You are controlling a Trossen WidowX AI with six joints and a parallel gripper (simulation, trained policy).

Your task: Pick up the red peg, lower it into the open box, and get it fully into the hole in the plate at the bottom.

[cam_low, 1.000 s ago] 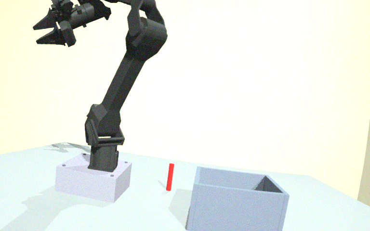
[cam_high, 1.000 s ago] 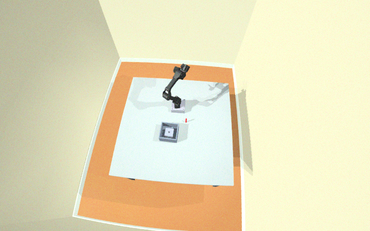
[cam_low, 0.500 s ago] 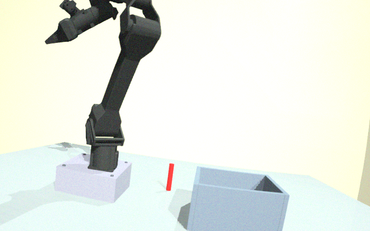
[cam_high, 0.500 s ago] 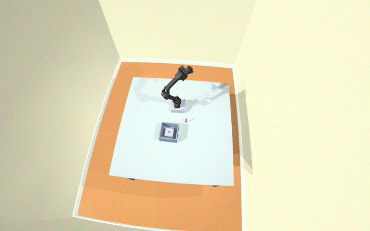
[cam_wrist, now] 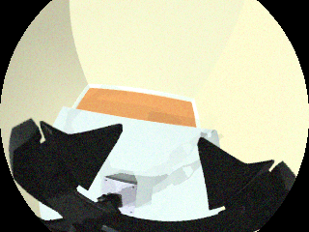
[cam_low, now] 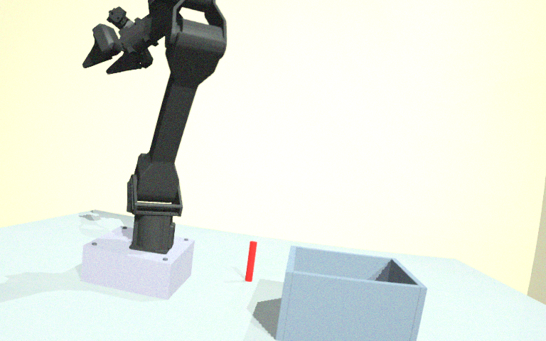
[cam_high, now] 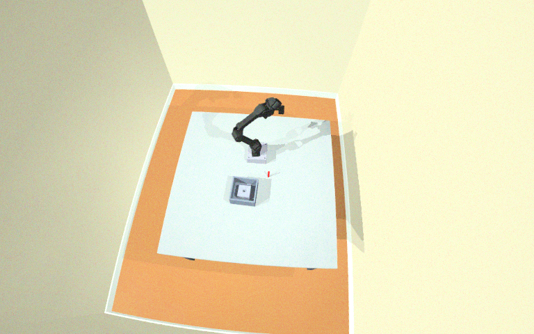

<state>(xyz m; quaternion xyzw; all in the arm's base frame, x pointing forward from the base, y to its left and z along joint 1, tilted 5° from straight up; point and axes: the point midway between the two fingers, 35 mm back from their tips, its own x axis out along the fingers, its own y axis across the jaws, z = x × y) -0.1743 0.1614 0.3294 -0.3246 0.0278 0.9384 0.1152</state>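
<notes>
Right now my gripper tip is 380 mm short of the red peg, 350 mm above it and 50 mm to the left of it. Also, from my gripper tip: grey box 520 mm ahead, 360 mm below, 250 mm to the right; then plate 520 mm ahead, 340 mm below, 250 mm to the right.
</notes>
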